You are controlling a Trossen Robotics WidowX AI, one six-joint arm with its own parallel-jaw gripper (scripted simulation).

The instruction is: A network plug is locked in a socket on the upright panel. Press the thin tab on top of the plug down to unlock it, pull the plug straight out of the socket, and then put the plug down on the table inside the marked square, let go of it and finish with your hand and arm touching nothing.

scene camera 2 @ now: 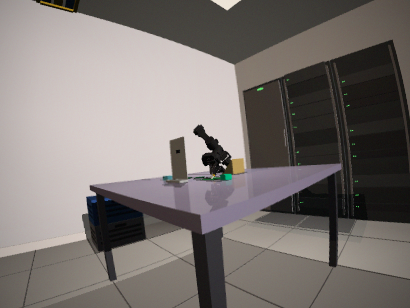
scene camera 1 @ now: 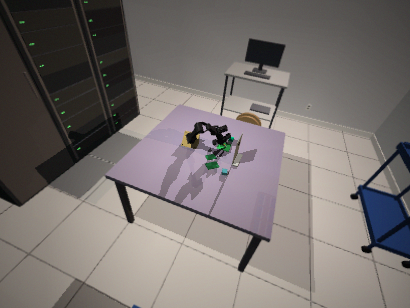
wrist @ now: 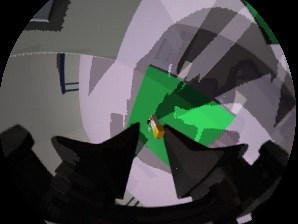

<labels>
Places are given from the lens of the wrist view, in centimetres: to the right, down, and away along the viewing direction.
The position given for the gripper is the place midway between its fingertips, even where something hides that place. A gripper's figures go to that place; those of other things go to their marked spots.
gripper (wrist: 151, 126): 0, 2, 10
green marked square (wrist: 174, 102): 3, -1, 9
</labels>
